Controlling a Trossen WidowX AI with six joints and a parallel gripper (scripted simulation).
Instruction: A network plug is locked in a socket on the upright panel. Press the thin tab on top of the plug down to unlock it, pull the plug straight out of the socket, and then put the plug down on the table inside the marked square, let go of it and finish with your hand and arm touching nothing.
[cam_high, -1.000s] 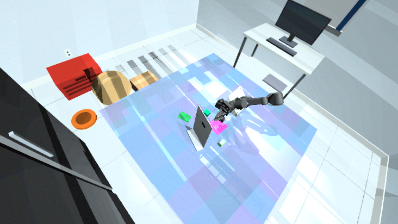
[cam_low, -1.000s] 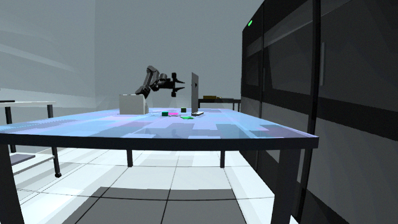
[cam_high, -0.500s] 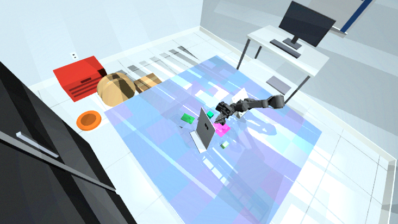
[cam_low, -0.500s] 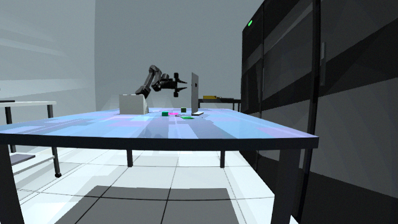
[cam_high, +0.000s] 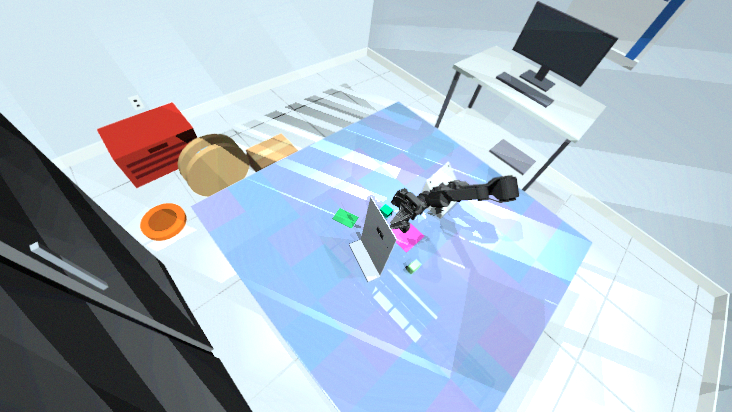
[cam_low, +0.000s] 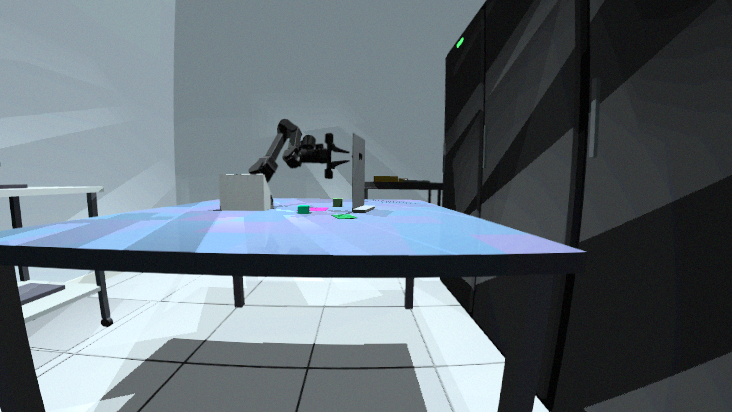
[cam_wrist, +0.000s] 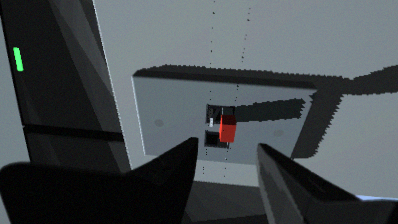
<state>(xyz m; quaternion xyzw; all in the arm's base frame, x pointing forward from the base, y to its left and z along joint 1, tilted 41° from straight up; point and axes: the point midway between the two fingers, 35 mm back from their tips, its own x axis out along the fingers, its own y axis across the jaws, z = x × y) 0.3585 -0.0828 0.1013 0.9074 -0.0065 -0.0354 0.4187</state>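
The plug is 30 mm ahead of my gripper tip and 10 mm to the right of it. Also, from my gripper tip: cyan cube 210 mm below, 170 mm behind, 120 mm to the right; then grey upright panel 80 mm below, 50 mm ahead, 10 mm to the right; then flat magenta square 220 mm below, 150 mm behind, 10 mm to the left.
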